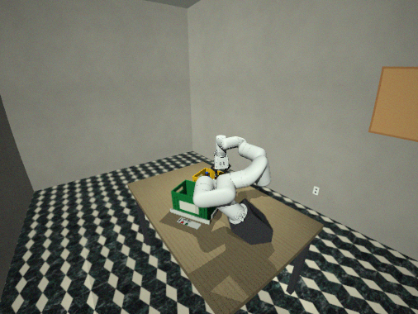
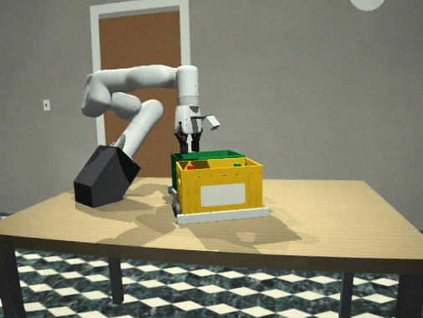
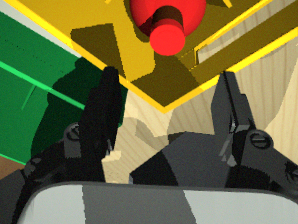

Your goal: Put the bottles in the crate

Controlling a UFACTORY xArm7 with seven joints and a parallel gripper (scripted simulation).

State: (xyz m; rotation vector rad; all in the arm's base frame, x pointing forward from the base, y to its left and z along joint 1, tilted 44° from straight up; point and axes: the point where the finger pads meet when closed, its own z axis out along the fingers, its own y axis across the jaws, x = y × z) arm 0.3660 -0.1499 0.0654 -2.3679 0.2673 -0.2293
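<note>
Now: the red bottle 140 mm below my hand. The rest, counted from my hand: green-capped bottle 140 mm below, 70 mm to the right, 50 mm ahead; yellow crate 140 mm below, 100 mm ahead, 20 mm to the left; white-topped bottle 140 mm below, 120 mm ahead, 10 mm to the right.
</note>
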